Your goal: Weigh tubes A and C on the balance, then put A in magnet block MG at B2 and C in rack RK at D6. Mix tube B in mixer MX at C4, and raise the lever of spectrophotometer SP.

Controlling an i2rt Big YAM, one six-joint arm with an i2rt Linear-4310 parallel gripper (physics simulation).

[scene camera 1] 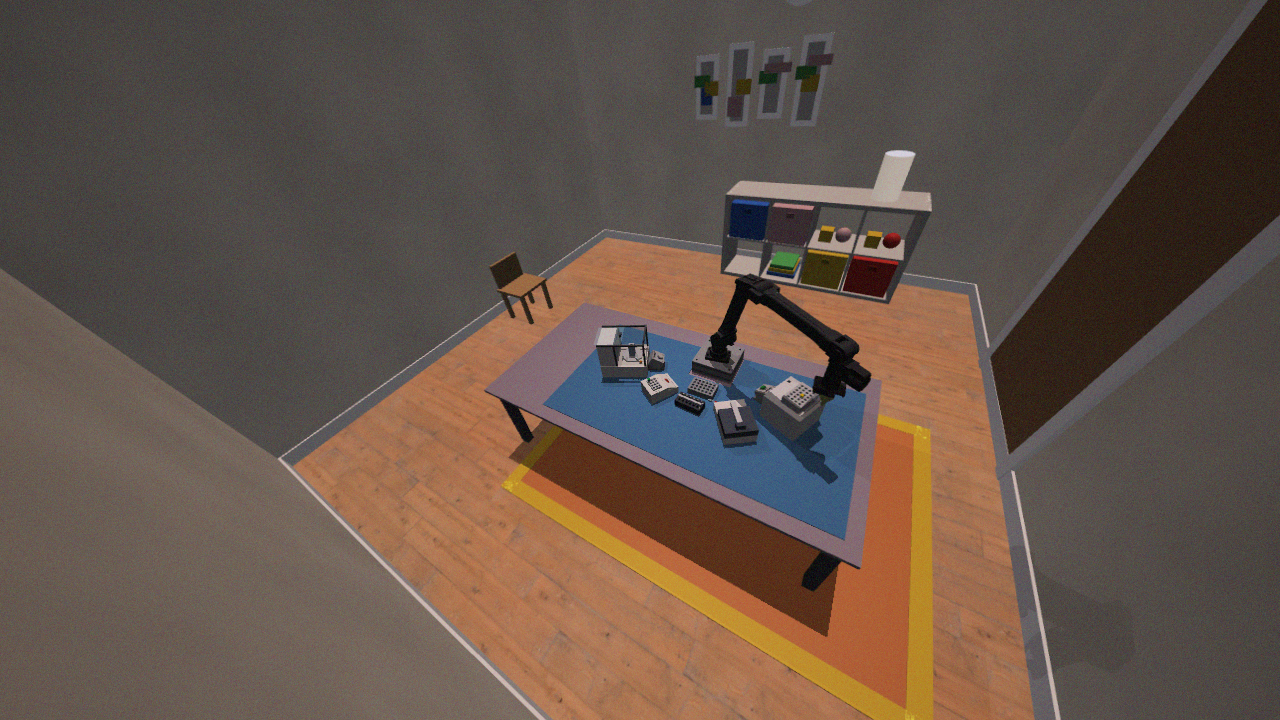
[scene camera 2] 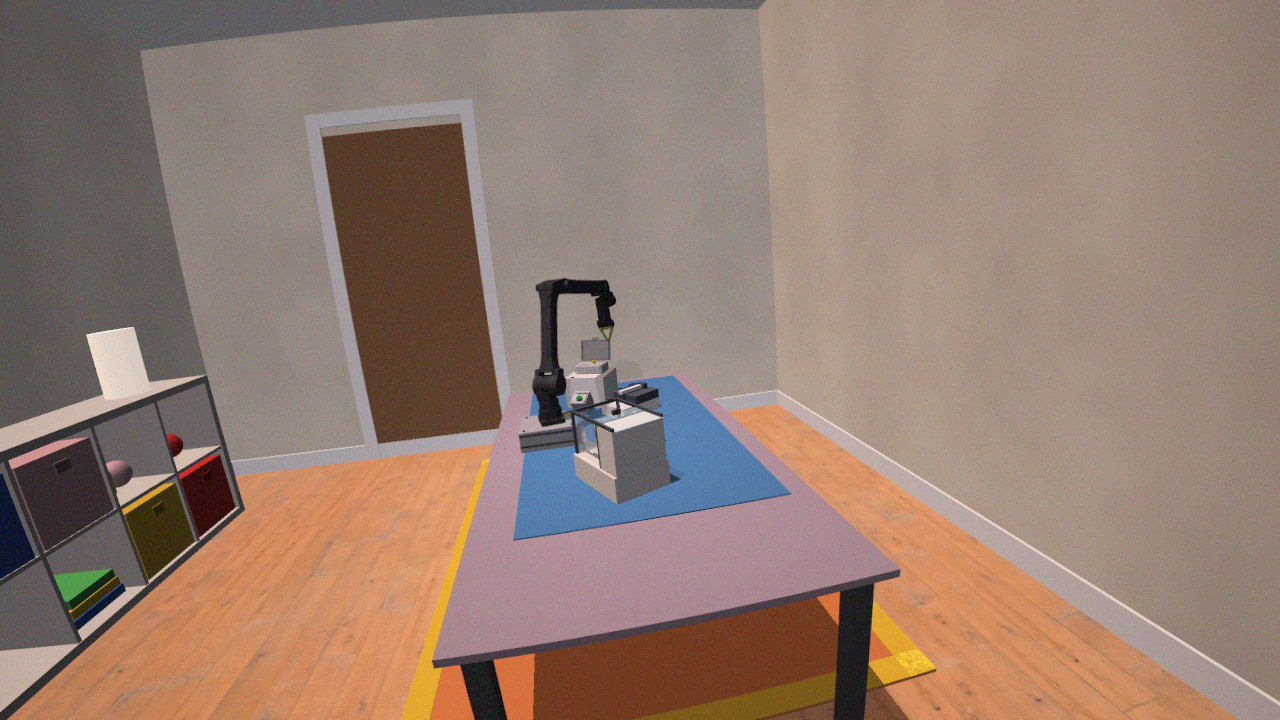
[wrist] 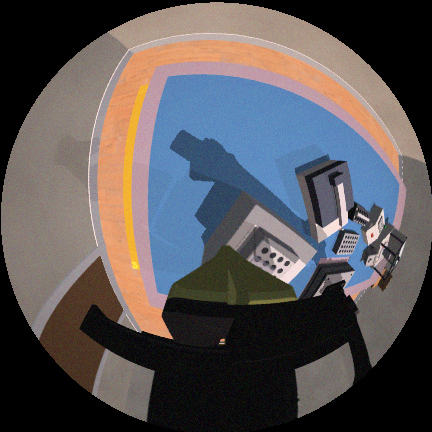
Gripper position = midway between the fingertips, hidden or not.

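The gripper (wrist: 224,251) is shut and holds nothing. There's also a glass-box balance (scene camera 2: 620,447), and in the wrist view you'd find that balance (wrist: 389,244) too. A mixer (scene camera 1: 782,407) is there as well, and from the wrist it's the same mixer (wrist: 254,231). Then there's a spectrophotometer (scene camera 2: 648,397), with the wrist view also showing the spectrophotometer (wrist: 326,189).
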